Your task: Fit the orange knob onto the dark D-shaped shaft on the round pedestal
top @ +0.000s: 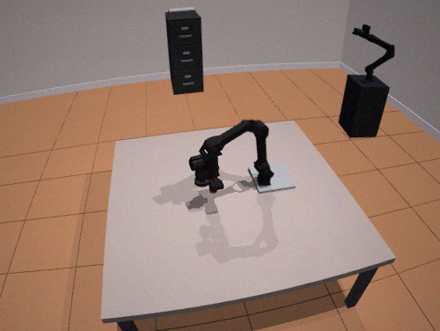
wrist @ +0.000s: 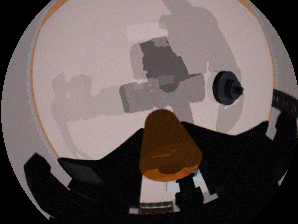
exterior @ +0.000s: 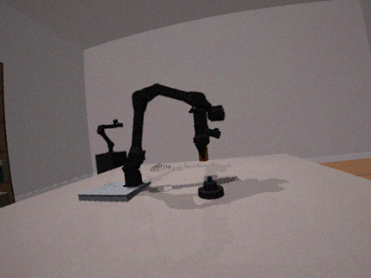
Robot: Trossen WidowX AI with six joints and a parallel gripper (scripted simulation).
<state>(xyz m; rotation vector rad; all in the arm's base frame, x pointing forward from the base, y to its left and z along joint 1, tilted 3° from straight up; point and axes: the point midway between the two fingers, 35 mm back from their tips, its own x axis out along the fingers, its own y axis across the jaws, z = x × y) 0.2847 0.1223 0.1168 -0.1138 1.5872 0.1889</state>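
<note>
Now: the round pedestal 17 cm to the right of my gripper tip, 7 cm below it and 5 cm ahead of it. Also, from my gripper tip: orange knob: 2 cm above.
</note>
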